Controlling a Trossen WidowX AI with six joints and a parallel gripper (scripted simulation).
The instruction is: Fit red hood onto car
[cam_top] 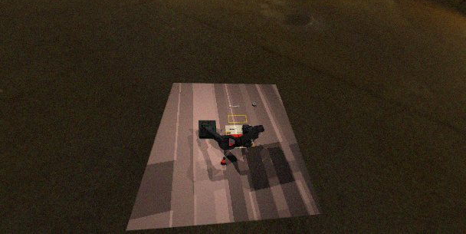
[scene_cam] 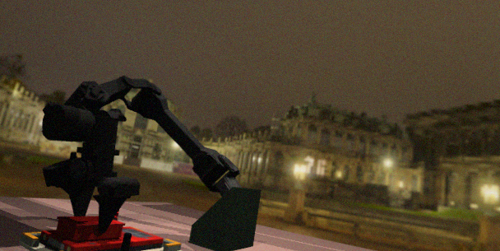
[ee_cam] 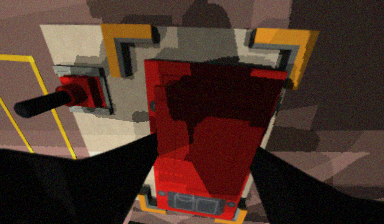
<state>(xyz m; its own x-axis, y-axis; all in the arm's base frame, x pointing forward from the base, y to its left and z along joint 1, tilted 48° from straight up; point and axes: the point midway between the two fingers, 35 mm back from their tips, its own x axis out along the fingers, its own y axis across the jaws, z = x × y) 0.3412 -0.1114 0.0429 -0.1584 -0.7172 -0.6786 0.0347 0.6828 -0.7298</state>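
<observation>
Now: the red hood 1 cm above my gripper tip. From my gripper tip the other things lie so: small grey tool: 5 cm behind, 39 cm to the left, 4 cm below; then grey engine block: 1 cm to the left, 1 cm below.
</observation>
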